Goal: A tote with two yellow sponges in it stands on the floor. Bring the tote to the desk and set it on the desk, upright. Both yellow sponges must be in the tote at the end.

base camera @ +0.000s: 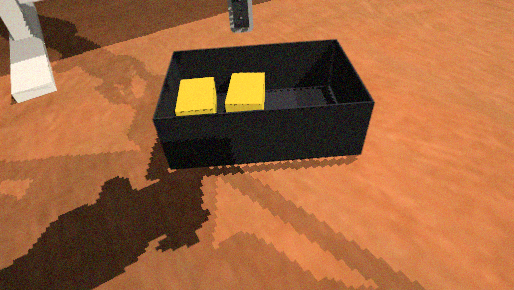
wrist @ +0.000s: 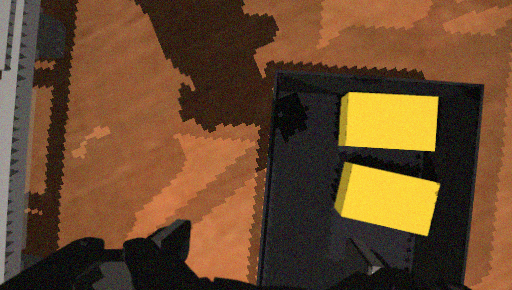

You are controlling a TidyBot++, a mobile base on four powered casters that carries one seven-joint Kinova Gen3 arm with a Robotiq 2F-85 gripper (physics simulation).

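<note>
A black open tote stands upright on the floor. Two yellow sponges lie in it, side by side with a gap: one sponge near a short wall, the other sponge beside it and slightly turned. My gripper is open and empty, above the tote. In the wrist view one finger shows over the floor outside the tote's long wall on the base side, the other over its inside. In the base view a fingertip hangs at the top. The desk top does not show.
A white leg stands on the floor at the upper left of the base view, left of the tote. The grey edge of my base runs down the left of the wrist view. Dark shadows lie on the brown floor.
</note>
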